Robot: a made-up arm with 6 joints. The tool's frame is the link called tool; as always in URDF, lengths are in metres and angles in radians. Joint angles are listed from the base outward.
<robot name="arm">
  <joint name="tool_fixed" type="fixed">
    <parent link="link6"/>
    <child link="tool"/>
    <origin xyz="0 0 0"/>
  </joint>
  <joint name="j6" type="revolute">
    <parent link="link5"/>
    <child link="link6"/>
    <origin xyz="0 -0.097 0"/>
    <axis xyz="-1 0 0"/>
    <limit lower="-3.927" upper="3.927"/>
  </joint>
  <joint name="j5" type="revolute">
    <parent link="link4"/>
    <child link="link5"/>
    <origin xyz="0.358 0 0"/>
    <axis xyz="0 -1 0"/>
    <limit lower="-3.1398" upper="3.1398"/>
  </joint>
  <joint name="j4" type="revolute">
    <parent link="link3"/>
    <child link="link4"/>
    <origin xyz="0 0 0"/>
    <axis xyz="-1 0 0"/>
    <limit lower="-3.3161" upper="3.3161"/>
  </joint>
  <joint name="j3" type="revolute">
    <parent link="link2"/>
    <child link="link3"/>
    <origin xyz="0 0 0.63"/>
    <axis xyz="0 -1 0"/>
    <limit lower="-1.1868" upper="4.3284"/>
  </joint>
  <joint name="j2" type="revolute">
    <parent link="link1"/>
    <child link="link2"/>
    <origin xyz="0 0 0"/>
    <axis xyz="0 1 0"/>
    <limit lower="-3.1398" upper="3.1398"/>
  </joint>
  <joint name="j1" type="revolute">
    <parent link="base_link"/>
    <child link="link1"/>
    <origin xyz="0 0 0.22"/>
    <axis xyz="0 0 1"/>
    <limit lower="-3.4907" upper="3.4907"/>
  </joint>
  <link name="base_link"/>
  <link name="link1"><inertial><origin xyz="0.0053 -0.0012 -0.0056"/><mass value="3.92"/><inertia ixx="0.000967" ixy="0" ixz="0" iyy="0.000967" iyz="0" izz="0.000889"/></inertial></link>
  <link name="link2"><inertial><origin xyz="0.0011 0.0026 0.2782"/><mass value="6.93"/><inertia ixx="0.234" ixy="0" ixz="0" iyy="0.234" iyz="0" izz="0.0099"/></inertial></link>
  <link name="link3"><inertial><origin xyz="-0.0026 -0.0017 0.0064"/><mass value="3.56"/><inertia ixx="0.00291" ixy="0" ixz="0" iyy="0.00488" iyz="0" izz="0.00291"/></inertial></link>
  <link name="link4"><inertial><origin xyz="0.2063 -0.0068 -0.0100"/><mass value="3.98"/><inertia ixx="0.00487" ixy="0" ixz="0" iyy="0.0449" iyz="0" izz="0.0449"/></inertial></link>
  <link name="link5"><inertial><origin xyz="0.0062 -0.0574 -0.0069"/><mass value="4.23"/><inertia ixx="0.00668" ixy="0" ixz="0" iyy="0.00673" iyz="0" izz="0.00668"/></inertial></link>
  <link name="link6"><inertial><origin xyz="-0.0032 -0.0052 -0.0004"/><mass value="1.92"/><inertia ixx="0.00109" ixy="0" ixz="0" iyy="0.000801" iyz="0" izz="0.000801"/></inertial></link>
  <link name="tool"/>
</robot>
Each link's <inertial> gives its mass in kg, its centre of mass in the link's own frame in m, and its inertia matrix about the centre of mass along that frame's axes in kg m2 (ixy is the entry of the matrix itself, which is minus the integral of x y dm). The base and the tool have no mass. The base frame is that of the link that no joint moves.
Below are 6 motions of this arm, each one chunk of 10 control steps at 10 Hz.
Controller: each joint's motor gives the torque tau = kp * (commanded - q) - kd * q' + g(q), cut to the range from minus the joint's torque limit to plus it. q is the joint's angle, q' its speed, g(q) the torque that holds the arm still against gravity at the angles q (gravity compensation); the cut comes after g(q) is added. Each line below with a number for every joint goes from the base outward.
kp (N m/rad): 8.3 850 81 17 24 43
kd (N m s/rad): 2.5 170 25 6.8 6 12
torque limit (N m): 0.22 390 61 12 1.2 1.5
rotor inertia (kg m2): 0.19 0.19 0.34 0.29 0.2 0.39
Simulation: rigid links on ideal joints. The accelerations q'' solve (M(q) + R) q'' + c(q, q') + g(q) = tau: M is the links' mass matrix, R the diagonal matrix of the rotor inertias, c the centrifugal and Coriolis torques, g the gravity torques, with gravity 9.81 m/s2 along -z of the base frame. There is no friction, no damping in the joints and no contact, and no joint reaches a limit. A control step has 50 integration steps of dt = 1/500 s. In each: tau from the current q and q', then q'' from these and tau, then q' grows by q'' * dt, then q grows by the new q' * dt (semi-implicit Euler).
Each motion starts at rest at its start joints. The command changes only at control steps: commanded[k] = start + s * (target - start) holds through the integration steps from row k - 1 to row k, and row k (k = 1, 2, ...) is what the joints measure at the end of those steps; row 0 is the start. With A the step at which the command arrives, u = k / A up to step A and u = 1 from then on. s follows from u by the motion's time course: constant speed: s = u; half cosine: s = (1 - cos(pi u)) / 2; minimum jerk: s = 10 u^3 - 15 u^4 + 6 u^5; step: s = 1 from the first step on.
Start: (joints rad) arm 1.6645 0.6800 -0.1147 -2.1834 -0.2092 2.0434
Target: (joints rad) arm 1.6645 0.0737 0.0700 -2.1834 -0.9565 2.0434
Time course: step
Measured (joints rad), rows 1 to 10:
1: 1.6619 0.5110 -0.1119 -2.1659 -0.2161 2.0429
2: 1.6564 0.3198 -0.0351 -2.1708 -0.2653 2.0431
3: 1.6503 0.2035 0.0355 -2.1890 -0.3707 2.0435
4: 1.6464 0.1389 0.0744 -2.2018 -0.5325 2.0437
5: 1.6464 0.1051 0.0901 -2.2065 -0.6875 2.0438
6: 1.6494 0.0883 0.0930 -2.2059 -0.7895 2.0438
7: 1.6541 0.0804 0.0903 -2.2028 -0.8531 2.0437
8: 1.6594 0.0768 0.0859 -2.1990 -0.8924 2.0436
9: 1.6644 0.0752 0.0817 -2.1956 -0.9167 2.0436
10: 1.6687 0.0745 0.0782 -2.1927 -0.9318 2.0435

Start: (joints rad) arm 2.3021 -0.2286 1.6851 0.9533 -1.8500 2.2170
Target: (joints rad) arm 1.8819 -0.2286 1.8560 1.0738 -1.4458 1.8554
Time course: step
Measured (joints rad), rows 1 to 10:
1: 2.3041 -0.2242 1.7174 0.9677 -1.8248 2.1980
2: 2.3063 -0.2247 1.7540 0.9901 -1.7504 2.1413
3: 2.3063 -0.2270 1.7850 1.0103 -1.6475 2.0569
4: 2.3038 -0.2290 1.8088 1.0267 -1.5721 1.9896
5: 2.2989 -0.2301 1.8257 1.0392 -1.5243 1.9443
6: 2.2918 -0.2305 1.8369 1.0485 -1.4946 1.9143
7: 2.2827 -0.2304 1.8441 1.0551 -1.4761 1.8944
8: 2.2718 -0.2300 1.8485 1.0599 -1.4646 1.8812
9: 2.2590 -0.2296 1.8512 1.0633 -1.4575 1.8725
10: 2.2447 -0.2293 1.8529 1.0657 -1.4530 1.8667

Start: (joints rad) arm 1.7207 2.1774 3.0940 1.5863 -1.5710 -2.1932
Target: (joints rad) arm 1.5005 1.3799 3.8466 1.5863 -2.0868 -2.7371
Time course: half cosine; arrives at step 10
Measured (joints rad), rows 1 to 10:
1: 1.7207 2.1718 3.0955 1.5862 -1.5743 -2.1963
2: 1.7204 2.1492 3.1046 1.5858 -1.5874 -2.2087
3: 1.7198 2.1018 3.1291 1.5852 -1.6144 -2.2342
4: 1.7189 2.0282 3.1737 1.5846 -1.6562 -2.2742
5: 1.7176 1.9322 3.2386 1.5841 -1.7109 -2.3277
6: 1.7159 1.8222 3.3203 1.5839 -1.7749 -2.3919
7: 1.7137 1.7086 3.4129 1.5839 -1.8428 -2.4616
8: 1.7109 1.6030 3.5082 1.5842 -1.9084 -2.5304
9: 1.7074 1.5158 3.5972 1.5846 -1.9658 -2.5914
10: 1.7031 1.4555 3.6711 1.5850 -2.0095 -2.6391

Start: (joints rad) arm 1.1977 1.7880 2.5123 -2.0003 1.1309 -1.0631
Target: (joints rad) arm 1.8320 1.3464 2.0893 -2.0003 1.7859 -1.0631
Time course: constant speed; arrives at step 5
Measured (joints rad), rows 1 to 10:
1: 1.1981 1.7625 2.4769 -1.9978 1.1591 -1.0630
2: 1.1990 1.7107 2.4243 -1.9940 1.2259 -1.0629
3: 1.2001 1.6415 2.3661 -1.9915 1.3188 -1.0628
4: 1.2013 1.5621 2.3051 -1.9907 1.4269 -1.0629
5: 1.2025 1.4774 2.2410 -1.9911 1.5441 -1.0629
6: 1.2037 1.4156 2.2116 -1.9951 1.6336 -1.0631
7: 1.2050 1.3786 2.1953 -2.0004 1.6904 -1.0632
8: 1.2066 1.3590 2.1795 -2.0043 1.7259 -1.0633
9: 1.2085 1.3501 2.1623 -2.0059 1.7482 -1.0633
10: 1.2108 1.3470 2.1452 -2.0058 1.7623 -1.0633

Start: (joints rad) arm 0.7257 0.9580 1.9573 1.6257 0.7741 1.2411
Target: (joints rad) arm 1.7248 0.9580 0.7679 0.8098 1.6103 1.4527
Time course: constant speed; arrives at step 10
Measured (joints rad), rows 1 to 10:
1: 0.7264 0.9551 1.9351 1.6138 0.7941 1.2461
2: 0.7281 0.9526 1.8870 1.5858 0.8376 1.2563
3: 0.7307 0.9514 1.8172 1.5448 0.8967 1.2703
4: 0.7340 0.9515 1.7309 1.4937 0.9654 1.2866
5: 0.7377 0.9523 1.6331 1.4351 1.0399 1.3046
6: 0.7417 0.9535 1.5276 1.3707 1.1179 1.3237
7: 0.7461 0.9547 1.4171 1.3020 1.1980 1.3435
8: 0.7507 0.9559 1.3035 1.2300 1.2794 1.3637
9: 0.7555 0.9569 1.1879 1.1556 1.3617 1.3843
10: 0.7605 0.9577 1.0711 1.0794 1.4444 1.4050

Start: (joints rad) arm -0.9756 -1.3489 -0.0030 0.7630 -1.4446 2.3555
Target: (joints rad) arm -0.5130 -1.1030 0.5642 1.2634 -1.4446 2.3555
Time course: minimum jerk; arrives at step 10
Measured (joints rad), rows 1 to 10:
1: -0.9755 -1.3482 -0.0019 0.7635 -1.4446 2.3555
2: -0.9751 -1.3438 0.0055 0.7676 -1.4447 2.3555
3: -0.9740 -1.3315 0.0261 0.7800 -1.4448 2.3555
4: -0.9721 -1.3091 0.0647 0.8053 -1.4449 2.3556
5: -0.9691 -1.2774 0.1216 0.8453 -1.4450 2.3556
6: -0.9651 -1.2395 0.1927 0.8982 -1.4450 2.3556
7: -0.9603 -1.2005 0.2696 0.9592 -1.4448 2.3556
8: -0.9550 -1.1657 0.3426 1.0212 -1.4446 2.3555
9: -0.9494 -1.1394 0.4035 1.0773 -1.4443 2.3555
10: -0.9438 -1.1227 0.4489 1.1231 -1.4442 2.3555

